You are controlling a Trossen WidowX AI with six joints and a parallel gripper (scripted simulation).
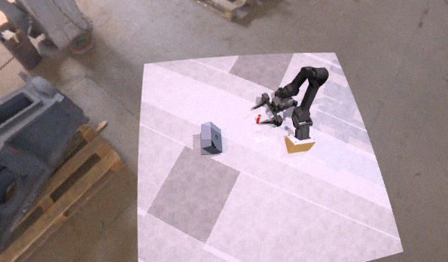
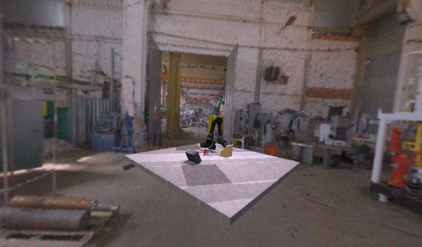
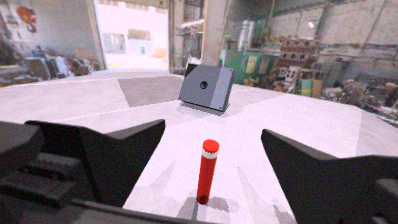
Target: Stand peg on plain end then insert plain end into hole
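Right now the peg is 3 cm below my gripper tip and 1 cm behind it. Round my gripper tip: grey sloped panel: 25 cm ahead, 6 cm to the left, 3 cm below.
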